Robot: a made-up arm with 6 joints.
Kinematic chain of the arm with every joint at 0, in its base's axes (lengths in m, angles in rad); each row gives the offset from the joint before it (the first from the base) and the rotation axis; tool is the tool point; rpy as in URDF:
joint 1: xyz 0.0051 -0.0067 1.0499 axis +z
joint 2: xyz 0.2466 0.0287 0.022 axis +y
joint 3: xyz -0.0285 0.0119 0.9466 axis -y
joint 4: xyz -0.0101 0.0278 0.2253 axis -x
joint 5: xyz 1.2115 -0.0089 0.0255 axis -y
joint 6: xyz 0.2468 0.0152 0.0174 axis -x
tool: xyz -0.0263 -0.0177 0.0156 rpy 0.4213 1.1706 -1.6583
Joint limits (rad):
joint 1: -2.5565..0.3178
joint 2: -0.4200..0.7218
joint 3: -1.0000..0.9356
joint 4: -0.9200..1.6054
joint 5: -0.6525..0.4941
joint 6: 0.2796..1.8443
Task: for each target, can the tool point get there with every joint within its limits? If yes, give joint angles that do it. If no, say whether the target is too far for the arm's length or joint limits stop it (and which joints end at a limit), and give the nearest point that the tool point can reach.
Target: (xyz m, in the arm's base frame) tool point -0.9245 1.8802 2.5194
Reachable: no: joint limits stop it (at a limit: joint 2, joint 3, joint 5) | nearest point -0.1174 0.2419 3.3401 | short by 2.002 m
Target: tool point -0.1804 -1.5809 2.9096
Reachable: yes | joints -1.7835 0.2678 0.7860 1.3402 0.0964 0.4351
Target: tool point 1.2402 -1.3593 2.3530
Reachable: yes | joints -0.9242 0.2288 0.2794 1.0153 0.2360 0.8316
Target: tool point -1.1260 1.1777 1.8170
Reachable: no: joint limits stop it (at a limit: joint 1, joint 2, joint 4, joint 5, joint 6) | nearest point -1.0402 -0.6211 1.5986 | short by 1.814 m
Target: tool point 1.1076 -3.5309 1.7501
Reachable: no: too far | nearest point 0.6928 -2.2049 1.7751 | short by 1.390 m
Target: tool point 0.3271 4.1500 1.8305
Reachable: no: too far | nearest point 1.4562 0.7177 1.8305 | short by 3.613 m
